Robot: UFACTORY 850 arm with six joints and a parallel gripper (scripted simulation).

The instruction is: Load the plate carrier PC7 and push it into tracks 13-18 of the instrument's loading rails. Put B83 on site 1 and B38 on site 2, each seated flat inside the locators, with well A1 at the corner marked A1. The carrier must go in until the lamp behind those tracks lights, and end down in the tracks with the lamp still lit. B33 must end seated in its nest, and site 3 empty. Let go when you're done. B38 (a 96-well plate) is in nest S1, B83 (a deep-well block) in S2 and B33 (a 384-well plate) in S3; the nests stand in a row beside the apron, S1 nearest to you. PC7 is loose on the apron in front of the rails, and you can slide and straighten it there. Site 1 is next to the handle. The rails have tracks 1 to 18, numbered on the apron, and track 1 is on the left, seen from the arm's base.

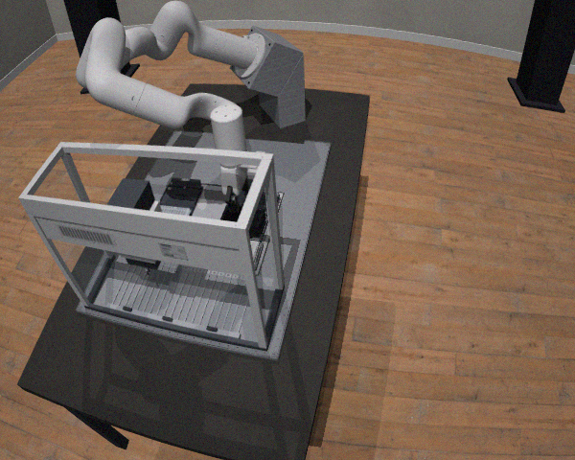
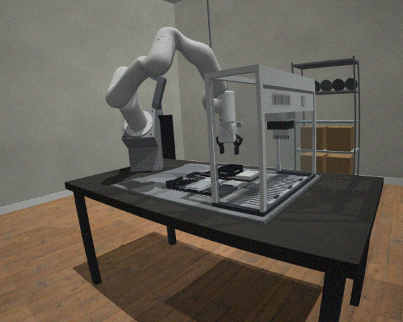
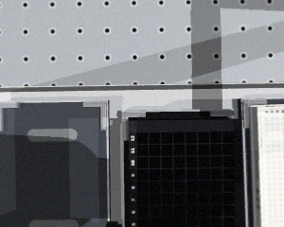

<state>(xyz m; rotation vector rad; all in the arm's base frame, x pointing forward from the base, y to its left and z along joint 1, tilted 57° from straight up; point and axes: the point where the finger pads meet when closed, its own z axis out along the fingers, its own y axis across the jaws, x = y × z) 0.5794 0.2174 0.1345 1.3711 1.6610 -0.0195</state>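
The black deep-well block B83 is 10 cm below my hand. Round my hand: white plate b38 (1 cm behind, 25 cm to the right, 11 cm below); post (17 cm ahead, 42 cm to the right, 12 cm above); dark plate carrier PC7 (2 cm behind, 25 cm to the right, 11 cm below).
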